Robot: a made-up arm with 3 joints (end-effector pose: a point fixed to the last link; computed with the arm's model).
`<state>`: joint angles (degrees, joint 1 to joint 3).
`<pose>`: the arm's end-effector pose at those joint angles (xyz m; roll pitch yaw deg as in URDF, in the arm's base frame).
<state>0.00 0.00 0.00</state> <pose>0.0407 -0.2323 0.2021 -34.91 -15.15 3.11</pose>
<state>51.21 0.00 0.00</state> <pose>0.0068 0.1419 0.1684 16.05 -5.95 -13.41</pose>
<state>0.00 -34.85 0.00</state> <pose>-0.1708 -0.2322 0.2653 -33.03 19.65 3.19</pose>
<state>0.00 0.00 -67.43</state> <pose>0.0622 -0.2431 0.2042 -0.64 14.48 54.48</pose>
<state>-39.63 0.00 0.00</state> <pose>0.0827 -0.4174 0.4290 -75.13 -11.04 17.50</pose>
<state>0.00 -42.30 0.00</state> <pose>-0.2087 -0.2322 0.2946 -32.56 27.09 3.37</pose>
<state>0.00 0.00 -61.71</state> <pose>0.0601 -0.2430 0.2048 -4.53 13.36 49.40</pose>
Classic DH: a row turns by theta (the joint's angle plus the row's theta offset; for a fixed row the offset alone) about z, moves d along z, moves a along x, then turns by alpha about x. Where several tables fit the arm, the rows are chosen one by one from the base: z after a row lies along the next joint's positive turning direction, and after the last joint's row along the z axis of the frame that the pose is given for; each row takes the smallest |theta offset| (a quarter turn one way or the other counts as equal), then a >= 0, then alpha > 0; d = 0 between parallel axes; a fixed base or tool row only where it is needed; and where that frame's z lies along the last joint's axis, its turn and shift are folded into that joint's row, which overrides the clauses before.
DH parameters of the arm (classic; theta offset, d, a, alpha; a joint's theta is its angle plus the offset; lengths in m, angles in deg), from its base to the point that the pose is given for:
base (fixed): -85.44 0.5824 0.0116 -96.82
joint 1: -89.46 0.036 -0.0076 -94.53
joint 2: 77.57 -0.0759 -0.1468 -50.1
joint 3: -89.76 0.4937 0.0077 -150.49
tool (fixed): 71.42 0.0414 0 0

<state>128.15 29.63 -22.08</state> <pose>0.2101 0.3907 0.5461 86.59 15.57 -35.60</pose>
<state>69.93 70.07 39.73</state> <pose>0.3522 0.0222 0.2811 33.44 -5.43 -116.07</pose>
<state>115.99 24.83 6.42</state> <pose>0.1747 0.3957 0.4887 61.70 28.53 -44.60</pose>
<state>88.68 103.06 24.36</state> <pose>0.3469 -0.1090 0.2985 36.86 1.29 -137.80</pose>
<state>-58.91 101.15 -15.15</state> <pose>0.3955 -0.0165 0.8133 -128.28 -16.89 115.93</pose>
